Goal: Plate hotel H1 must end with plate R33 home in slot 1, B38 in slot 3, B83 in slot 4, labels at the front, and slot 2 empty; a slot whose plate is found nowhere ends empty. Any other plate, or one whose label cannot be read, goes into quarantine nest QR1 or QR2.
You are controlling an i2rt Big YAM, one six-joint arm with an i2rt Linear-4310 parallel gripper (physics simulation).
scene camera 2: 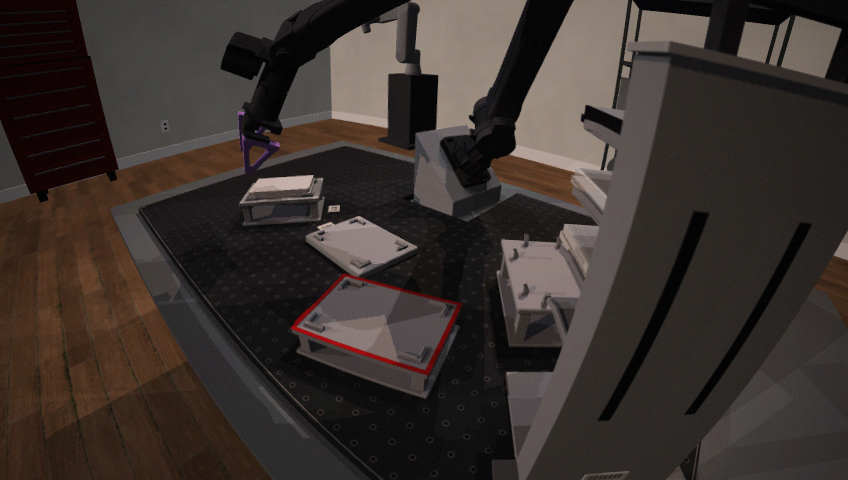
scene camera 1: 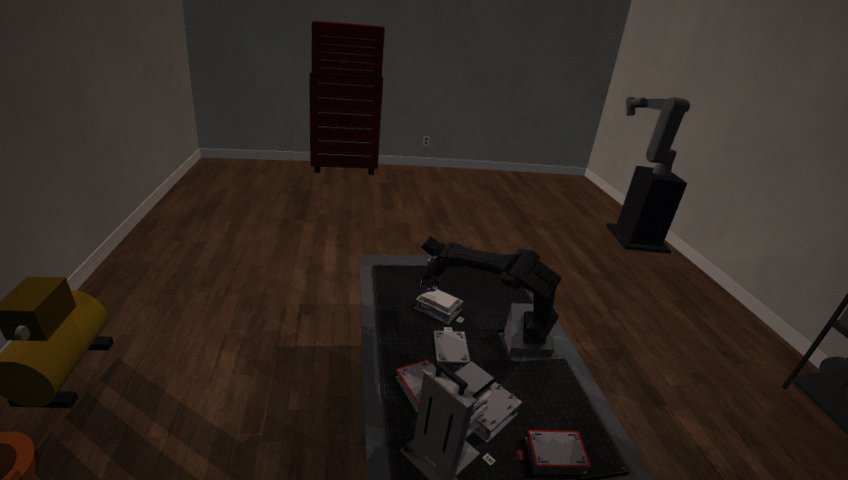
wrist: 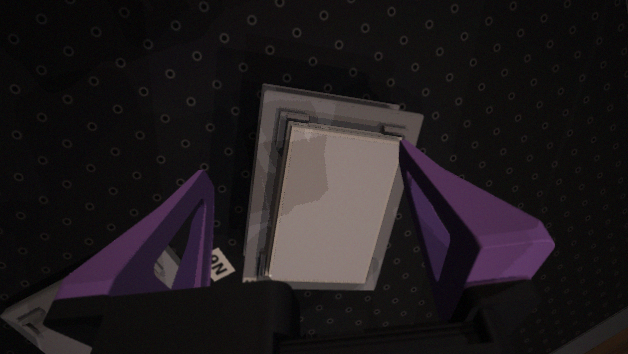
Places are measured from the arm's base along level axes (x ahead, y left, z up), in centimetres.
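Where they show: gripper, between the fingertips: point(scene camera 2: 245, 162) point(scene camera 1: 424, 283) point(wrist: 301, 164); arm's base, origin of its link: point(scene camera 2: 463, 161) point(scene camera 1: 534, 328).
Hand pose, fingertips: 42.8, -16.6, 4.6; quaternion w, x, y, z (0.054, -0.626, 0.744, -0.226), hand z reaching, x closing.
Each offset is from my fingertips to the top centre of the thing, as dx, dy, dz. "spot": to the spot under its first point.
A pale plate @(-7.2, -0.6, -6.3) point(scene camera 1: 439, 299) point(scene camera 2: 284, 186) point(wrist: 330, 210) lies on a raised grey nest @(-7.1, -0.6, -7.2) point(scene camera 2: 282, 211) point(wrist: 256, 215) at the mat's far end; I can read no label on it. My gripper point(scene camera 1: 428, 286) point(scene camera 2: 252, 157) point(wrist: 301, 164) is open and empty, above and a little beyond this plate. The hotel point(scene camera 1: 443, 416) point(scene camera 2: 684, 267) is a tall grey tower at the near end. Shelf or plate edges stick out behind its panel in scene camera 2; its slots' contents and labels are mostly hidden. Two red-rimmed nests @(spot: -40.8, +65.3, -8.8) point(scene camera 1: 558, 447) @(spot: -0.3, +43.3, -8.8) point(scene camera 2: 377, 321) show bare tops, one beside the hotel, one left.
A low grey stand with corner brackets @(spot: -11.5, +21.4, -11.6) point(scene camera 1: 451, 344) point(scene camera 2: 361, 242) lies between the plate's nest and the left red-rimmed nest. Another raised grey stand point(scene camera 1: 498, 407) point(scene camera 2: 532, 270) is close beside the hotel. The arm's base point(scene camera 1: 526, 330) point(scene camera 2: 452, 172) stands at the right edge. Small tags lie on the mat.
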